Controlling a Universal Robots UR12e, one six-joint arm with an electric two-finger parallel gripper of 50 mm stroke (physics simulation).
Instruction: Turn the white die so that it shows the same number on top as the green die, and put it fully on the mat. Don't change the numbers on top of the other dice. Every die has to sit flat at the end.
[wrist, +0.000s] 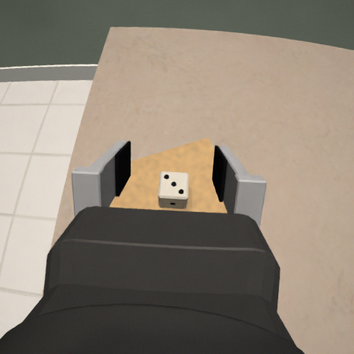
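Note:
The white die (173, 185) lies flat on the orange-tan mat (197, 157), with three black dots on top and one dot on the side face toward the gripper body. Mat shows around the die's visible sides; the mat's near part is hidden behind the gripper body. My gripper (171, 160) is open and empty. It is above the mat, with its fingers wide apart to the left and right of the die in the view and not touching it. The green die does not show in the wrist view.
The brown table top (225, 90) extends around the mat, with its left edge and far edge in view. Beyond the left edge is a white tiled floor (35, 185) with a grey baseboard (45, 74), and a dark green wall (50, 30) is at the top.

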